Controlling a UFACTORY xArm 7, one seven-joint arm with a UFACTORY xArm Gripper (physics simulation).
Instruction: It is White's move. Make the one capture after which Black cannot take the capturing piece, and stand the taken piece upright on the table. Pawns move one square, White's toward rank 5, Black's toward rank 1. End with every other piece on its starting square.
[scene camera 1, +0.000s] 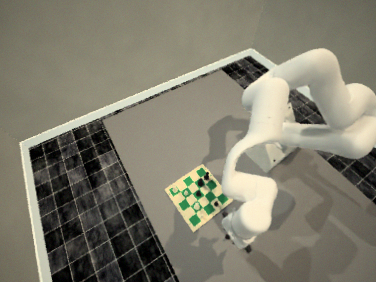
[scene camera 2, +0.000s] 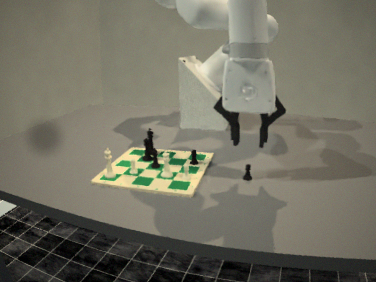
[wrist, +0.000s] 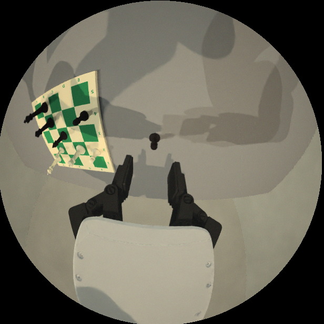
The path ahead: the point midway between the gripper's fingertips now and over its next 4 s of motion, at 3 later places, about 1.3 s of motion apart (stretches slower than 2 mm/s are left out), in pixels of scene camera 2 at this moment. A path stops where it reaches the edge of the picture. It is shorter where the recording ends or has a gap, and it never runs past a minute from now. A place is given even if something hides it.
The gripper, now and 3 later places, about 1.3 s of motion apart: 249, 144; 164, 162; 181, 139; 184, 139
